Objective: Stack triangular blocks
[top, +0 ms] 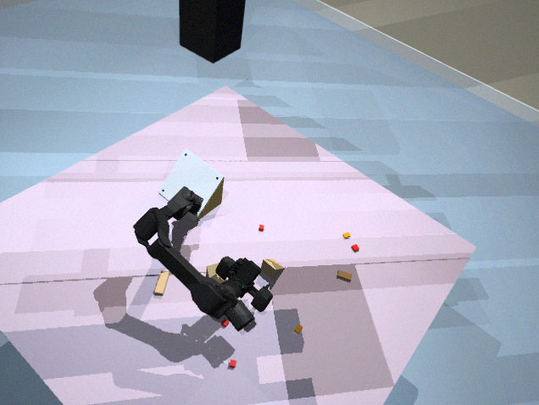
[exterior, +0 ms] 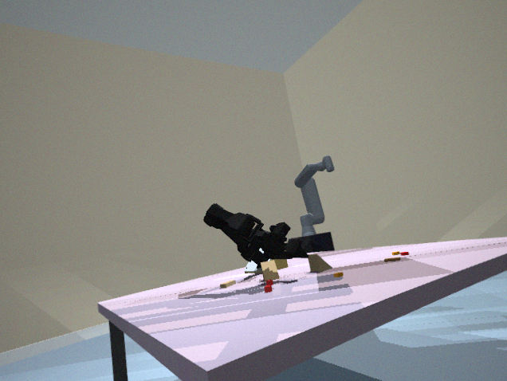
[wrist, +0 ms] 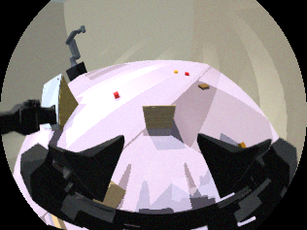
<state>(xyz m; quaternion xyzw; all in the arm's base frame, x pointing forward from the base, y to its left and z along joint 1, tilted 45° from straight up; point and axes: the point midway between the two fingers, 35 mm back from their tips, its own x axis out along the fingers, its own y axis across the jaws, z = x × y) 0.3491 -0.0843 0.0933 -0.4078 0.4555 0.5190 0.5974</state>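
Right now my gripper tip is 70 mm to the right of the tan triangular block, 50 mm above it and 10 mm short of it.
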